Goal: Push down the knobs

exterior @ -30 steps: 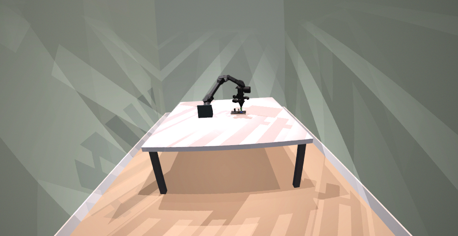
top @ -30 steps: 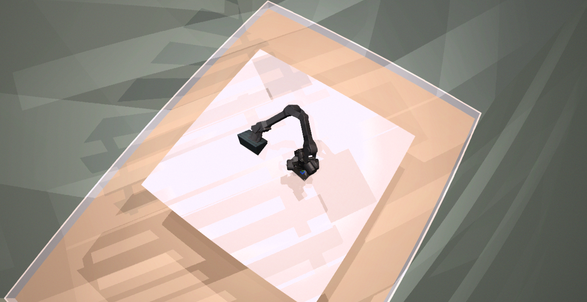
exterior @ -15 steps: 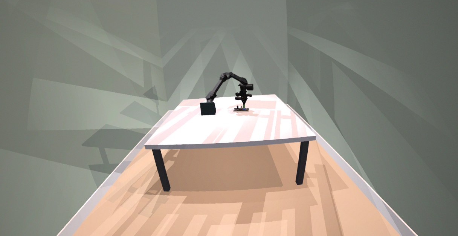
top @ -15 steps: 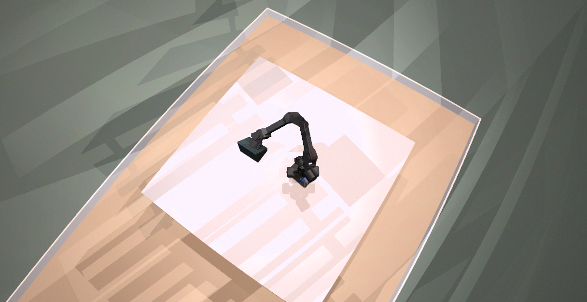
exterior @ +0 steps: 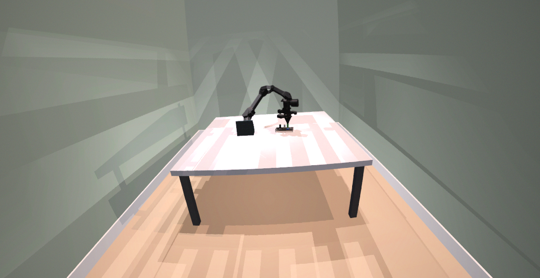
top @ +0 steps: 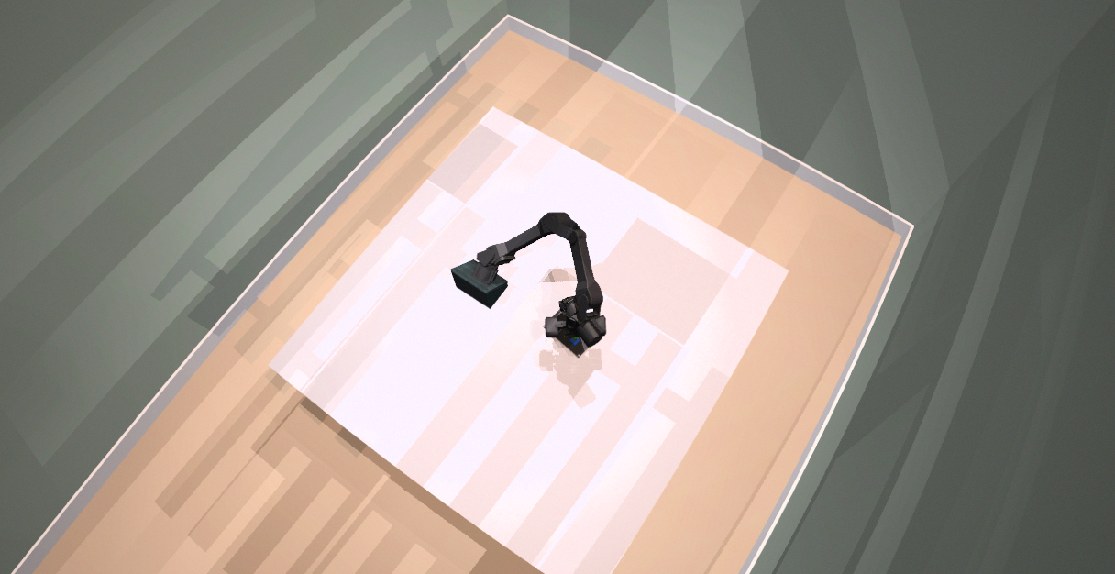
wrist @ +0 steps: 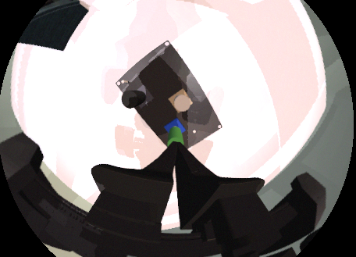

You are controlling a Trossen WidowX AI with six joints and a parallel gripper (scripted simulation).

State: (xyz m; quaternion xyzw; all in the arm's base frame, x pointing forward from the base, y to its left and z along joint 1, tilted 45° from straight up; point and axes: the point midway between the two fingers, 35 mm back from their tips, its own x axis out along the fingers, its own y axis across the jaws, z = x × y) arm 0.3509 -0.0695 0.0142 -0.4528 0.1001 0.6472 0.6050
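Now: gripper tip 10 mm above the green knob. The rest, counted from my gripper tip: black knob 70 mm behind, 10 mm to the left, 20 mm below; then grey part 70 mm behind, 10 mm to the left, 30 mm below.
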